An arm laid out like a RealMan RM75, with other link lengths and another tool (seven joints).
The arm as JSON. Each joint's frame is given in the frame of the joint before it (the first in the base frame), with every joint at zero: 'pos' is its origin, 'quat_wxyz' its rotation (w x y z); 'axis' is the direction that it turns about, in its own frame. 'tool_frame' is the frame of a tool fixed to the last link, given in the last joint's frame.
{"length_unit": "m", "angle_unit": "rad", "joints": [
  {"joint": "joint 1", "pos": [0.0, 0.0, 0.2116], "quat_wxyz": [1.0, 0.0, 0.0, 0.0], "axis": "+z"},
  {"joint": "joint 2", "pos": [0.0, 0.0, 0.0], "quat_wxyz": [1.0, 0.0, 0.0, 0.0], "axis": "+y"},
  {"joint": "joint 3", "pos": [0.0, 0.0, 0.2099], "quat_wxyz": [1.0, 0.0, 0.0, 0.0], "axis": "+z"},
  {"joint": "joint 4", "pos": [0.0, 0.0, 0.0], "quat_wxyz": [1.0, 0.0, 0.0, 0.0], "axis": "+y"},
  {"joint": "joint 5", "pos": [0.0, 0.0, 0.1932], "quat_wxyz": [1.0, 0.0, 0.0, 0.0], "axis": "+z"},
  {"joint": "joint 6", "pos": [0.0, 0.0, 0.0], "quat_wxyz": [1.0, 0.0, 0.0, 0.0], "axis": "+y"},
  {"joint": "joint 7", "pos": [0.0, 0.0, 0.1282], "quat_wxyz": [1.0, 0.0, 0.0, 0.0], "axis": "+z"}
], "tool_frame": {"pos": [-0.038, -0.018, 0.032], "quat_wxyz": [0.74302, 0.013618, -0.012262, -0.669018]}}
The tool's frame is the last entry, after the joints.
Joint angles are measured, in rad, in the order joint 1, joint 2, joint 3, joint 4, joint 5, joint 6, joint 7. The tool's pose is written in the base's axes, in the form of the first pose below.
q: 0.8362, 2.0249, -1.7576, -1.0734, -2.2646, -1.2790, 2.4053
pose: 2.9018, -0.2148, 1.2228, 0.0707, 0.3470, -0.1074
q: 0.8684, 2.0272, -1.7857, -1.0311, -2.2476, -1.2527, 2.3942
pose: 2.8876, -0.2052, 1.2459, 0.0682, 0.3468, -0.1149
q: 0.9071, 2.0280, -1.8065, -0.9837, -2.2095, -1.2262, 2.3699
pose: 2.8883, -0.1849, 1.2682, 0.0623, 0.3470, -0.1215
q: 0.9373, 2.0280, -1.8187, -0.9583, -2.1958, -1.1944, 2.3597
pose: 2.8967, -0.1907, 1.2939, 0.0553, 0.3505, -0.1242
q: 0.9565, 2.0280, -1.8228, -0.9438, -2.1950, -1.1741, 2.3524
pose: 2.9002, -0.2004, 1.3147, 0.0508, 0.3538, -0.1250
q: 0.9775, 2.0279, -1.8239, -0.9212, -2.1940, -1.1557, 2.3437
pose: 2.9005, -0.2104, 1.3303, 0.0480, 0.3576, -0.1256
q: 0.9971, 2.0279, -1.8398, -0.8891, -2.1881, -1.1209, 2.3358
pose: 2.8985, -0.2246, 1.3460, 0.0476, 0.3614, -0.1282
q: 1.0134, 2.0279, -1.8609, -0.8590, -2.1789, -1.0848, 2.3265
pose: 2.8955, -0.2366, 1.3633, 0.0480, 0.3641, -0.1313
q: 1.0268, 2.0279, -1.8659, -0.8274, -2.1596, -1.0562, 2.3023
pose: 2.9038, -0.2410, 1.3731, 0.0478, 0.3672, -0.1327
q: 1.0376, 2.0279, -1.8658, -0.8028, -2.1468, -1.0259, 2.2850
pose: 2.9177, -0.2533, 1.3800, 0.0467, 0.3714, -0.1328
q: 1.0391, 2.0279, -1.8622, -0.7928, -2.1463, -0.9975, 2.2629
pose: 2.9295, -0.2689, 1.3987, 0.0455, 0.3753, -0.1318
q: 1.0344, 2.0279, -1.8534, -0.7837, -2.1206, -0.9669, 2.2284
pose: 2.9633, -0.2746, 1.4035, 0.0430, 0.3781, -0.1306
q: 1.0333, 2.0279, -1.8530, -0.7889, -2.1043, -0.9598, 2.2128
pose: 2.9795, -0.2690, 1.4115, 0.0392, 0.3773, -0.1306
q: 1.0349, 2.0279, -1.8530, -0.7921, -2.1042, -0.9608, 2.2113
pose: 2.9802, -0.2676, 1.4167, 0.0376, 0.3770, -0.1306
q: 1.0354, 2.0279, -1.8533, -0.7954, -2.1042, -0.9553, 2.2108
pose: 2.9850, -0.2711, 1.4211, 0.0359, 0.3775, -0.1303
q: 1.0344, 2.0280, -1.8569, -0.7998, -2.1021, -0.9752, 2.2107
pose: 2.9731, -0.2540, 1.4213, 0.0369, 0.3741, -0.1317
